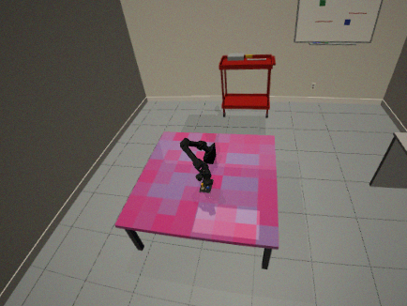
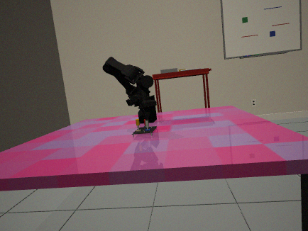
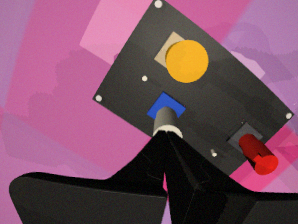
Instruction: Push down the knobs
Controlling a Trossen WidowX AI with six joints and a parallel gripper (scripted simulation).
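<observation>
Now: the red knob 8 cm behind my gripper tip, 2 cm below it and 1 cm to the right of it.
</observation>
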